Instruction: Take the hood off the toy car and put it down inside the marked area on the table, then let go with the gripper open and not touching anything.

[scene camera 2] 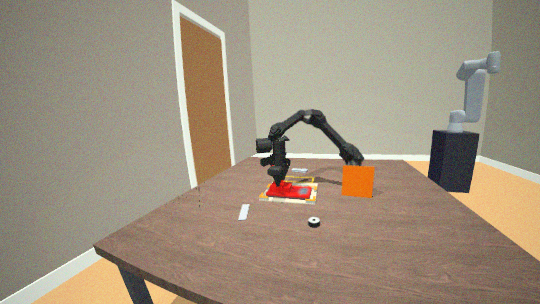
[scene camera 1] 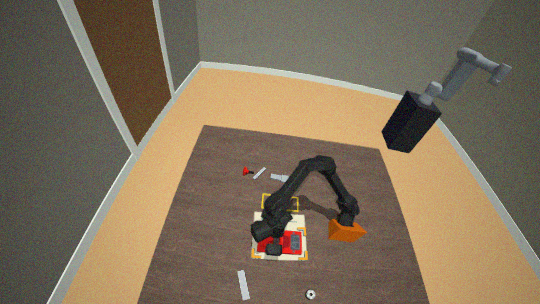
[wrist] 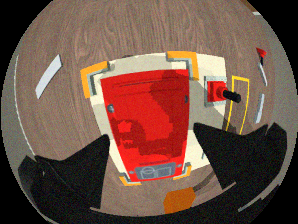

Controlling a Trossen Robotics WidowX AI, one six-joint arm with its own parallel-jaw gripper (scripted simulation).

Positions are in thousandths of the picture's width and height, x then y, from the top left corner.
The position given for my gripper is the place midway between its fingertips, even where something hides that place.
Observation:
My gripper (wrist: 512,596) is open and holds nothing. Further things: a toy car (wrist: 508,761) and a hood (wrist: 505,516).

